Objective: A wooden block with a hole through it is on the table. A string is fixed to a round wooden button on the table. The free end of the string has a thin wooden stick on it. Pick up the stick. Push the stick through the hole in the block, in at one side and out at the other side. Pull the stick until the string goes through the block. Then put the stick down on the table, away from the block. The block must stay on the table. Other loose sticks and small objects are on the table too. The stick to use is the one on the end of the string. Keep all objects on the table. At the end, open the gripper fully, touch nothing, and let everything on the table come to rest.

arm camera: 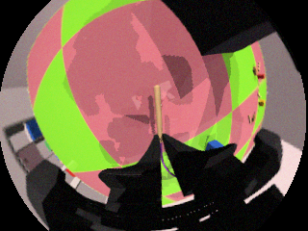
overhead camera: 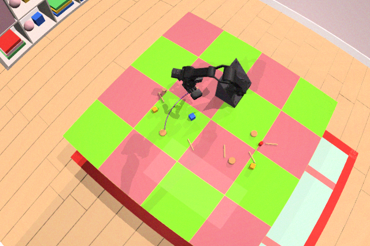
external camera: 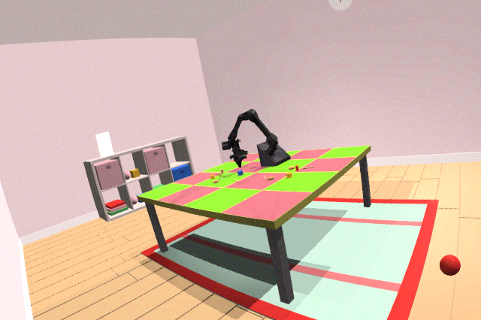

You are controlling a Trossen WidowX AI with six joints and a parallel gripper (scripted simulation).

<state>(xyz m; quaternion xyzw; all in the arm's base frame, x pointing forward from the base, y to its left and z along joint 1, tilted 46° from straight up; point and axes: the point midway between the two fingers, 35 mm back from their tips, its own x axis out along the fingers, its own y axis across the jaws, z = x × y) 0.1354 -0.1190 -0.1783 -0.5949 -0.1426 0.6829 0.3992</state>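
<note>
The wooden block lies 140 mm to the right of my gripper tip, 70 mm ahead of it and 10 mm below it. Also, from my gripper tip: round wooden button: 300 mm ahead, 20 mm to the left, 20 mm below; red bead: 530 mm to the left, 40 mm ahead, 10 mm below; blue block: 120 mm ahead, 100 mm to the left, 10 mm below.
</note>
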